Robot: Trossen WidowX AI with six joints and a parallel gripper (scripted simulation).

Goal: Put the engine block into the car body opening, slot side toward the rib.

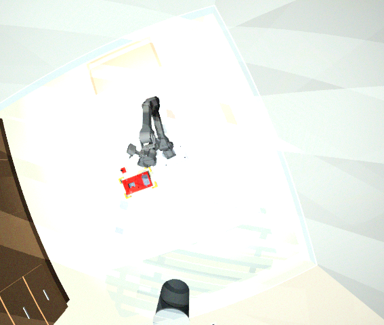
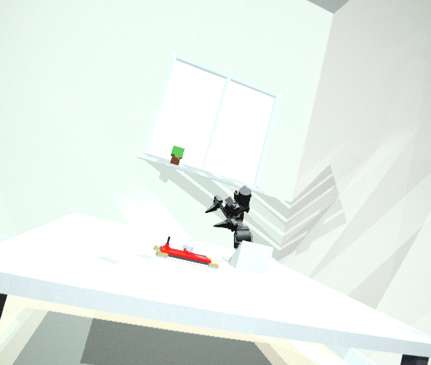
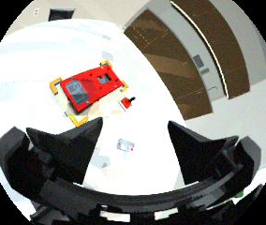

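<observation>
Right now my gripper tip is 40 mm short of the grey engine block, 100 mm to the left of it and 170 mm above it. The rest, counted from my gripper tip: thin post (160 mm ahead, 10 mm to the right, 140 mm below).
</observation>
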